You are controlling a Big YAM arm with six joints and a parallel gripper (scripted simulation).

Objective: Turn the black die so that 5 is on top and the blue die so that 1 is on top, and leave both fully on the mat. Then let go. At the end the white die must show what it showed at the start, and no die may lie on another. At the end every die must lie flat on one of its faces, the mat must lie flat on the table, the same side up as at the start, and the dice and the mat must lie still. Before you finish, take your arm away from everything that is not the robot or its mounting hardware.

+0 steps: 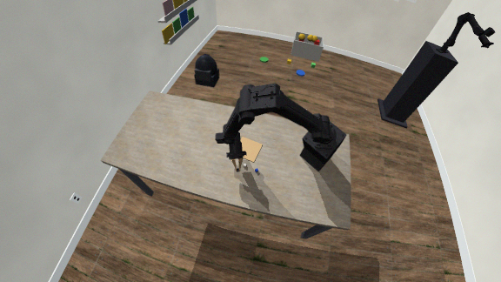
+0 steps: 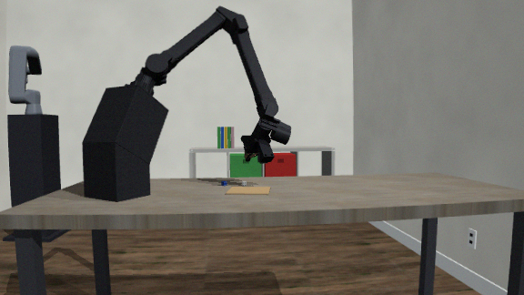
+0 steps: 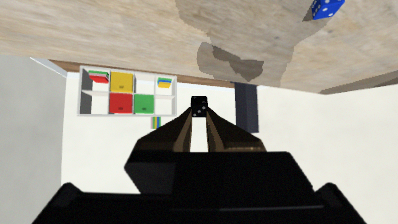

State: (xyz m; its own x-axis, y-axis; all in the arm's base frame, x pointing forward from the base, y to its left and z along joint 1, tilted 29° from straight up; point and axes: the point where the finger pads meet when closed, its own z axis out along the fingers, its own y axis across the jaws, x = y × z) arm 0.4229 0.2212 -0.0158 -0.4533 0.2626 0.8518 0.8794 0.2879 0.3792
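Right now my hand is 20 mm past the white die, 80 mm to the left of it and 100 mm above it. The rest, counted from my hand: black die (10 mm below); blue die (90 mm behind, 70 mm to the right, 100 mm below); tan mat (200 mm to the right, 100 mm below).
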